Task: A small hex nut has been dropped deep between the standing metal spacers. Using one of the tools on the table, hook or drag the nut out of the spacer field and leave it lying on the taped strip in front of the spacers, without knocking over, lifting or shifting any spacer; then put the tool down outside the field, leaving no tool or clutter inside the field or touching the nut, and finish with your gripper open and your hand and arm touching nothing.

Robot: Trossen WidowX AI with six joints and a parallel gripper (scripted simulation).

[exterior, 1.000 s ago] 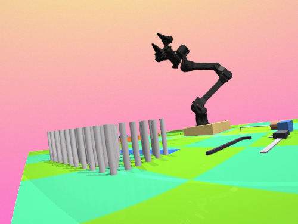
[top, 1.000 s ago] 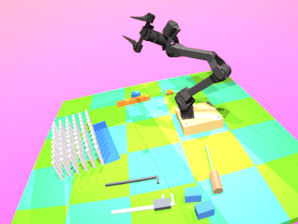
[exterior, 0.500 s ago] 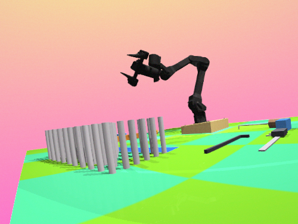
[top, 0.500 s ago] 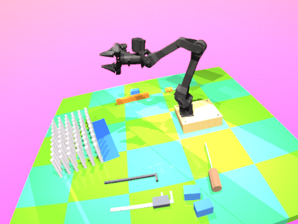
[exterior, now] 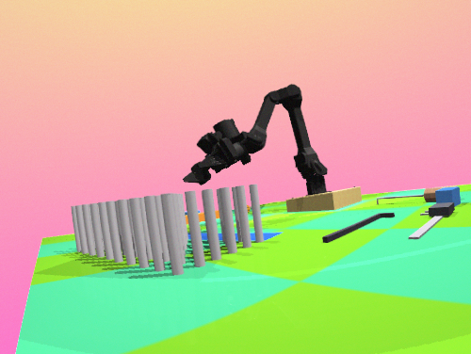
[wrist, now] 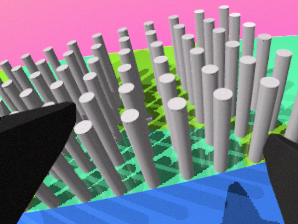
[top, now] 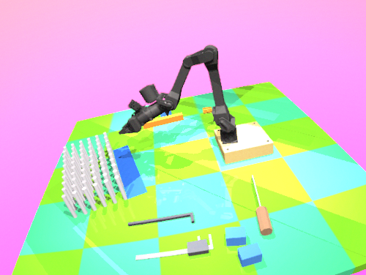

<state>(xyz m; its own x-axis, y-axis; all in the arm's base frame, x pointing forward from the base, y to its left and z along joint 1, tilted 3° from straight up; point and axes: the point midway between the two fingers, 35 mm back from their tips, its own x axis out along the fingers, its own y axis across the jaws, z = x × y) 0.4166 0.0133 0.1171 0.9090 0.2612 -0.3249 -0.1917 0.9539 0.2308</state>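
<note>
My gripper tip is now 520 mm past the wooden-handled hook tool, 290 mm to the right of it and 150 mm above it. Also, from my gripper tip: blue taped strip: 50 mm to the left, 160 mm below; orange bar: 110 mm behind, 320 mm to the right, 140 mm below.
</note>
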